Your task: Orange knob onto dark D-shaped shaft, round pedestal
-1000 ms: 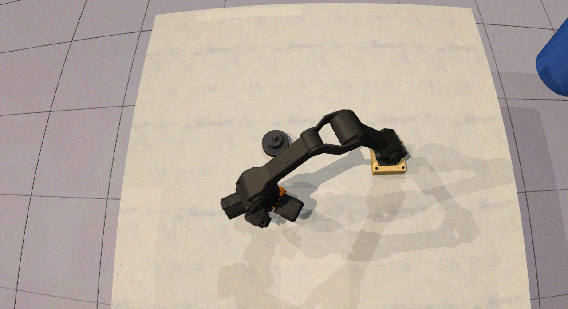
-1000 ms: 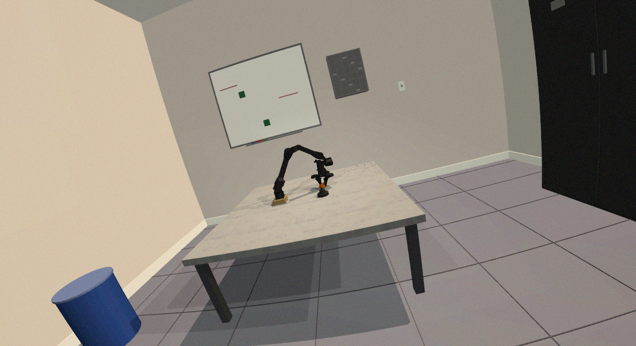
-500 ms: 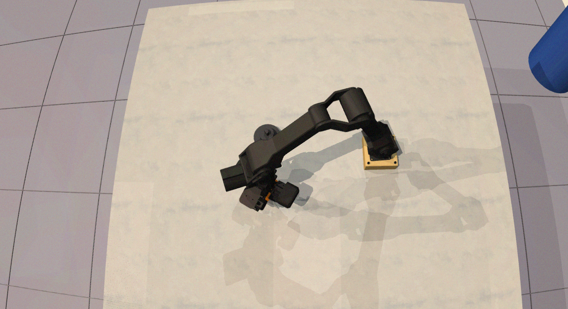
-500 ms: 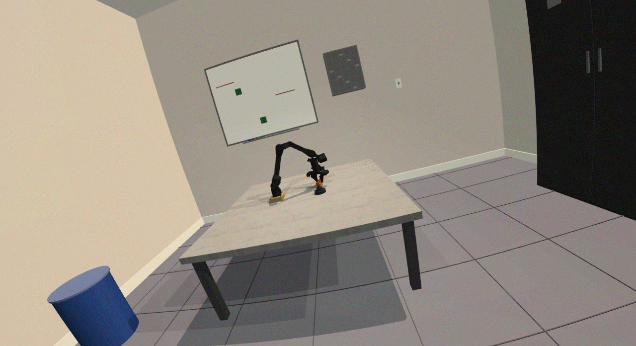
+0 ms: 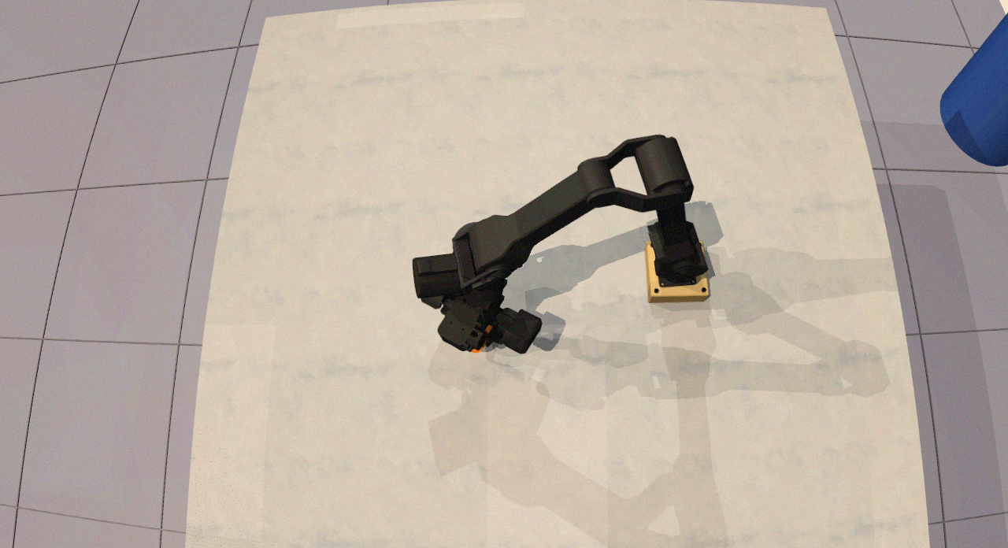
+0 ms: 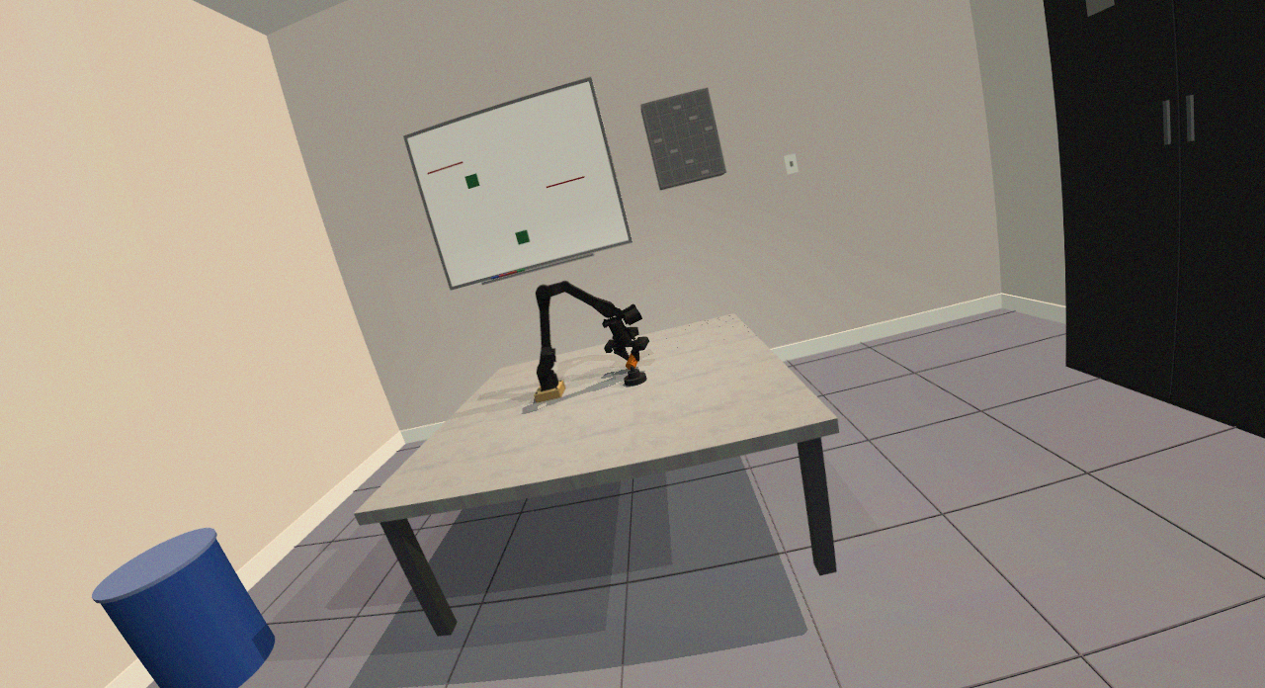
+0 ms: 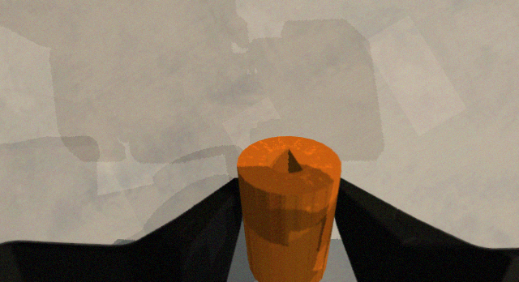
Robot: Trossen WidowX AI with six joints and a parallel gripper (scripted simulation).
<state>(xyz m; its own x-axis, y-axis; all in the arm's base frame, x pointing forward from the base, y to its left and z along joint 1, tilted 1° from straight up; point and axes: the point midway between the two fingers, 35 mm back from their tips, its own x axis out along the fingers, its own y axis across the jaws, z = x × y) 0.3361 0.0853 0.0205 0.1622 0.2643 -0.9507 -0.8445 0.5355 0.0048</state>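
The dark round pedestal is 10 mm behind my gripper tip and 170 mm to the right of it. Round my gripper tip: orange knob 10 mm behind, 10 mm to the right.
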